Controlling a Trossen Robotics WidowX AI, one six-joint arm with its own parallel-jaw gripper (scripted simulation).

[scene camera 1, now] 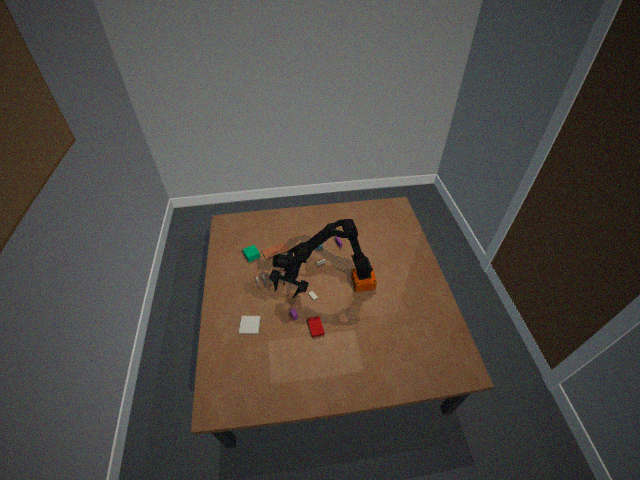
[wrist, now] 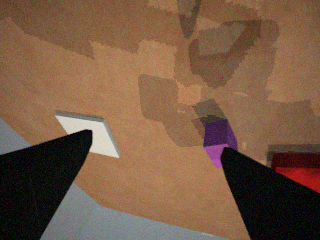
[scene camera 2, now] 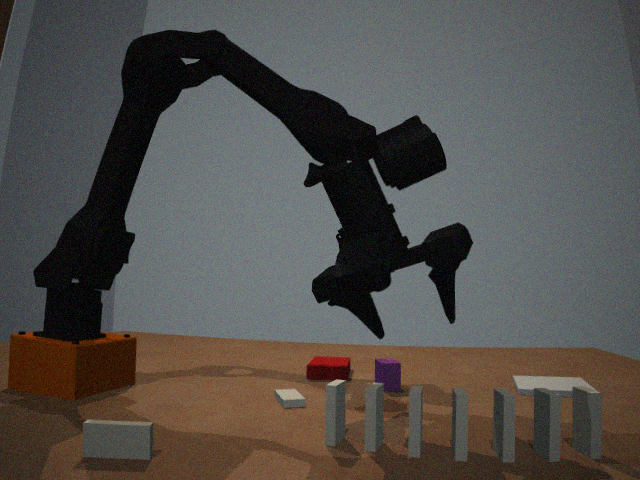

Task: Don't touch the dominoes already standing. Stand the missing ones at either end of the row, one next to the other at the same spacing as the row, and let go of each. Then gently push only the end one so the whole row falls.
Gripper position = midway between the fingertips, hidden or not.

The gripper [scene camera 2: 416, 330] is open and holds nothing. Also in view: a white flat tile [scene camera 2: 525, 385], a red block [scene camera 2: 320, 367] and a purple cube [scene camera 2: 388, 371].
The white flat tile shows as well in the wrist view [wrist: 103, 142]. The purple cube also shows in the wrist view [wrist: 218, 135]. The gripper is seen too in the wrist view [wrist: 159, 144].
